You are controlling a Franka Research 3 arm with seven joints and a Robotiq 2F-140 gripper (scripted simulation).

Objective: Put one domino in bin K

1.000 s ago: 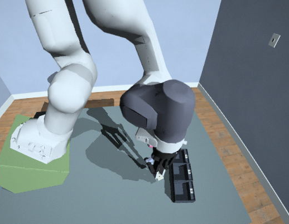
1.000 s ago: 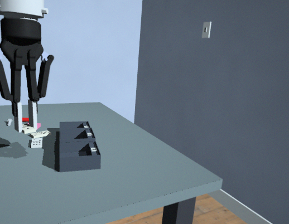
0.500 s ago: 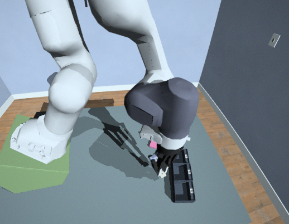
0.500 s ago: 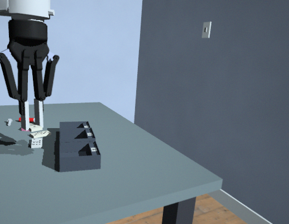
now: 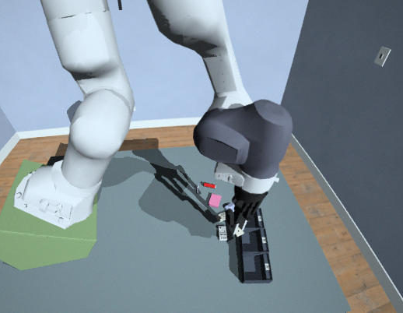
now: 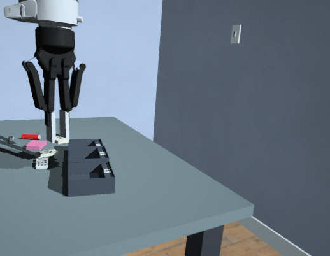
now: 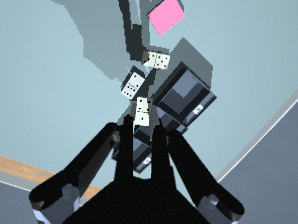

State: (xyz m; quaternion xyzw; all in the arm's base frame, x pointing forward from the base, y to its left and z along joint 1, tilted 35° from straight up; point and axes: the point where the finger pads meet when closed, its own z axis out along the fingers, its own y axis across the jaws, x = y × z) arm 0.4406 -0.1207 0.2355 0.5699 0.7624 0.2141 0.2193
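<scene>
Right now my hand is 3 cm past the flat pink piece, 15 cm to the right of it and 9 cm above it. The rest, counted from my hand: white bolt: 9 cm behind, 22 cm to the left, 9 cm below; then small red thing: 4 cm behind, 23 cm to the left, 9 cm below.
</scene>
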